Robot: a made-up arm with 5 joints.
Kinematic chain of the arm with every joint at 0, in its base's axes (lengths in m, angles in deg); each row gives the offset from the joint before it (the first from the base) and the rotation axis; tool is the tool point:
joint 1: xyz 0 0 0.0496 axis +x
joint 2: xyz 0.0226 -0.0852 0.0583 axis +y
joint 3: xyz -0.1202 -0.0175 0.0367 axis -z
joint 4: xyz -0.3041 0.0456 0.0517 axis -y
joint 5: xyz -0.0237 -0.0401 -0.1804 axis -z
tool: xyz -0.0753 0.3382 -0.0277
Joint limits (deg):
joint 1: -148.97..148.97
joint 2: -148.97..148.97
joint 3: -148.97..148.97
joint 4: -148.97..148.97
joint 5: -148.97..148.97
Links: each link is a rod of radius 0.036 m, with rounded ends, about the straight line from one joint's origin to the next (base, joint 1, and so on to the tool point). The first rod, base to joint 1, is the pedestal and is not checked.
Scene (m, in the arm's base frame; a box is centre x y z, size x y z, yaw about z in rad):
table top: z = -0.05
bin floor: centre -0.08 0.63 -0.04 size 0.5 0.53 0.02 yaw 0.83
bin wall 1: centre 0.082 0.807 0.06 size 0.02 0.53 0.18 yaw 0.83
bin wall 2: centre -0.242 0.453 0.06 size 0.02 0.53 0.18 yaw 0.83
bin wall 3: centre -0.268 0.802 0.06 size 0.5 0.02 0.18 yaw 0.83
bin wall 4: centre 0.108 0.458 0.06 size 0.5 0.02 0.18 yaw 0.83
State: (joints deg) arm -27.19 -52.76 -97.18 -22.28 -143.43
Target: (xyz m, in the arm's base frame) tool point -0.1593 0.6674 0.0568
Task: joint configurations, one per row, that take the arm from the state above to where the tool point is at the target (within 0.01 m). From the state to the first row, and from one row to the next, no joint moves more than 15 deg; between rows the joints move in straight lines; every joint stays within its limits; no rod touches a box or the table.
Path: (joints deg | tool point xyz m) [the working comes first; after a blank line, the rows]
Joints at the target: -116.12 -87.11 -144.93 -54.75 -116.05
Straight joint move there: clear.

1: -42.01 -58.49 -105.14 -27.69 -138.87 | 0.1948 -0.2091 0.6743
2: -56.83 -64.21 -113.10 -33.10 -134.30 | 0.1585 0.0477 0.7254
3: -71.65 -69.94 -121.06 -38.51 -129.74 | 0.1018 0.3058 0.6710
4: -86.47 -75.66 -129.02 -43.92 -125.18 | 0.0269 0.5180 0.5192
5: -101.29 -81.39 -136.98 -49.34 -120.61 | -0.0621 0.6455 0.2996
6: -116.12 -87.11 -144.93 -54.75 -116.05 | -0.1593 0.6674 0.0568

